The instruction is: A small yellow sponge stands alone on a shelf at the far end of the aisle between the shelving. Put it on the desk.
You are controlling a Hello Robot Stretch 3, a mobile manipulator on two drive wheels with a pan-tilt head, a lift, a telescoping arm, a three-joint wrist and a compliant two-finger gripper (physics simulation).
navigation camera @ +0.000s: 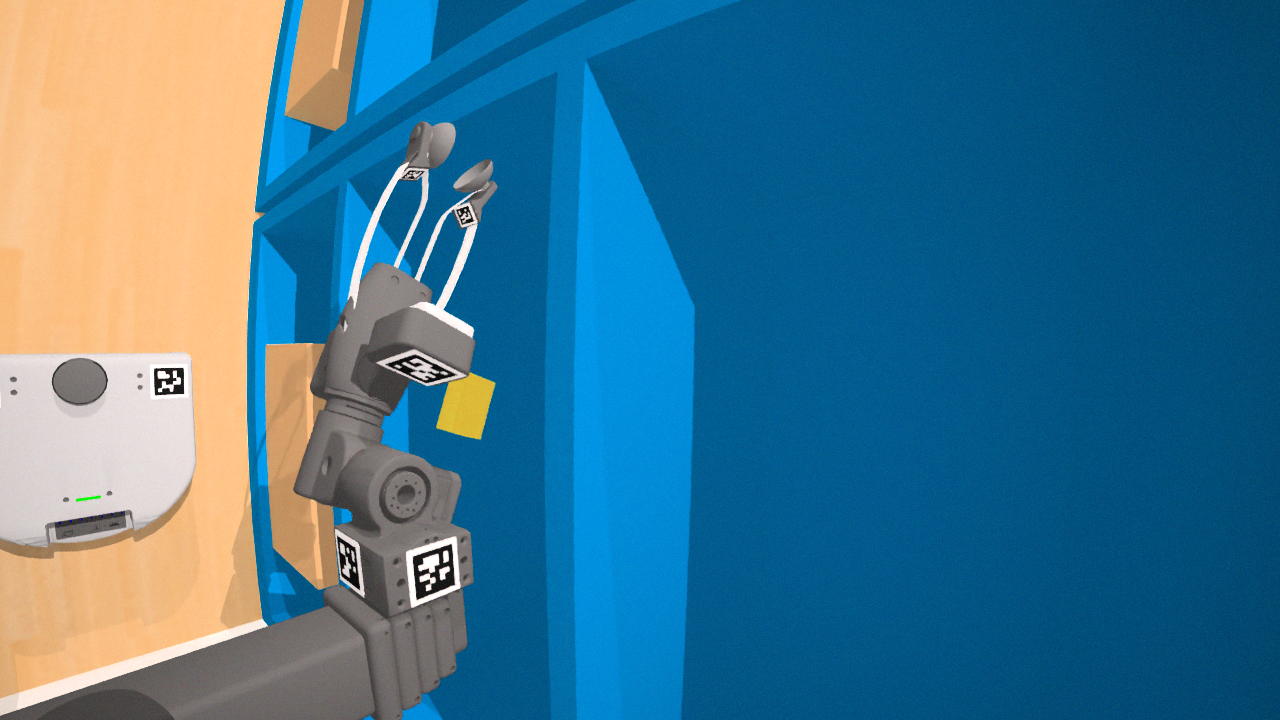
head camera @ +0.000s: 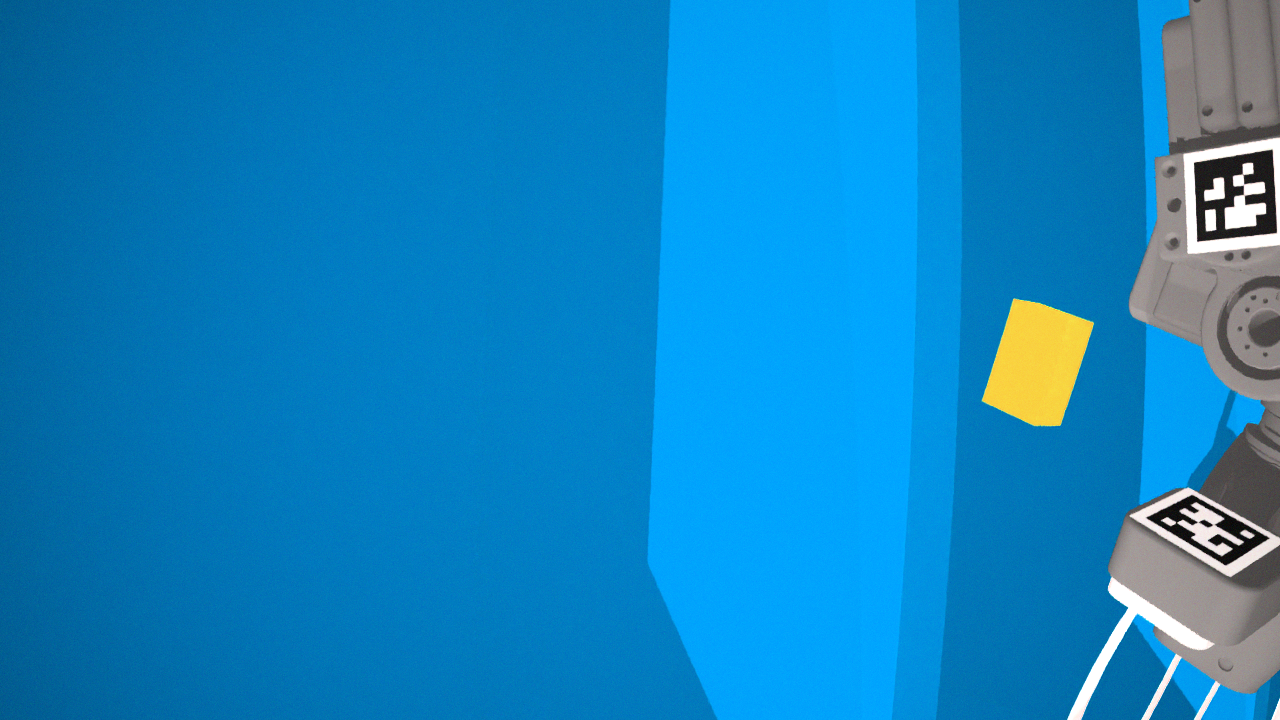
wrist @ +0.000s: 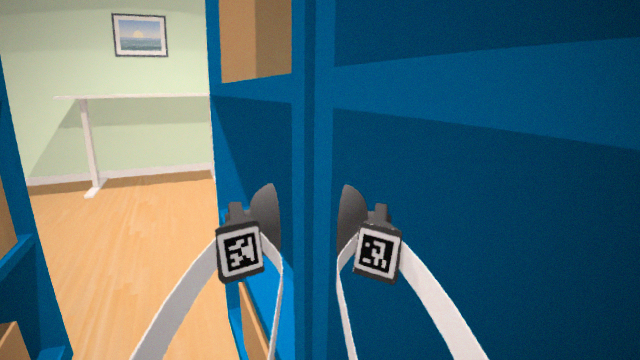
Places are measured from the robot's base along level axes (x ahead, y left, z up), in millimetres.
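Pixels of known places: gripper, fingertip midpoint: [navigation camera: 464, 143]; robot's base, origin of the base link: [navigation camera: 81, 379].
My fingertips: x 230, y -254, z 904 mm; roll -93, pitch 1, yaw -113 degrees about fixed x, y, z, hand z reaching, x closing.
Observation:
Ahead of a thing's pixels: the offset from my fingertips to its top centre. Level surfaces: height alone.
The yellow sponge @(dz -325, dx -269, dy -260 mm) [head camera: 1038, 362] [navigation camera: 467, 407] stands alone on the blue shelf @(dz -370 mm) [head camera: 1042, 537] [navigation camera: 510, 483], right of centre in the head view. In the navigation view, my gripper's body hides one corner of it. My gripper [navigation camera: 454, 161] [wrist: 308, 209] is open and empty. Its fingers point toward the top of the navigation view, past the sponge and away from it. In the head view, the wrist and gripper body show at the right edge, beside the sponge, and the fingertips are out of view. The white desk [wrist: 135, 95] stands beyond the aisle, partly hidden by shelving.
A blue upright [wrist: 325, 165] stands straight beyond the fingertips. Blue shelf boards [head camera: 769, 268] [navigation camera: 626, 358] run beside the sponge's compartment. Cardboard boxes @(dz -557, dx -391, dy -209 mm) [navigation camera: 295, 447] [wrist: 255, 40] stand in other compartments. My base [navigation camera: 98, 438] is on the wooden floor @(dz -903 mm) [navigation camera: 116, 223]. A picture [wrist: 140, 35] hangs above the desk.

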